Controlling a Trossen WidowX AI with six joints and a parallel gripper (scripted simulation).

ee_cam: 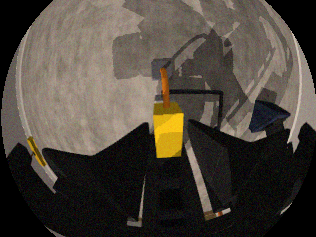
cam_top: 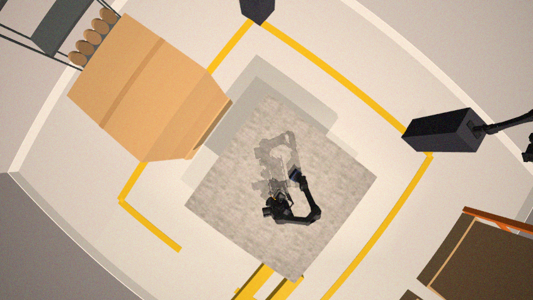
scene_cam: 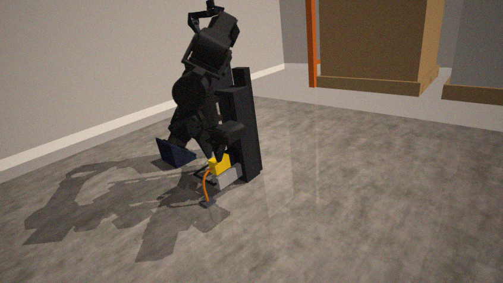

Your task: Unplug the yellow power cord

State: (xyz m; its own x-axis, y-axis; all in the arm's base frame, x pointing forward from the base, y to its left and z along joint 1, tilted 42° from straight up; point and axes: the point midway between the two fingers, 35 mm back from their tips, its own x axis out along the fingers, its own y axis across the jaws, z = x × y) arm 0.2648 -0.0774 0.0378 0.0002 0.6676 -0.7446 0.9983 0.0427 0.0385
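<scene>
Now: the yellow plug 1 cm behind my gripper tip, 3 cm to the left of it and 1 cm below it.
</scene>
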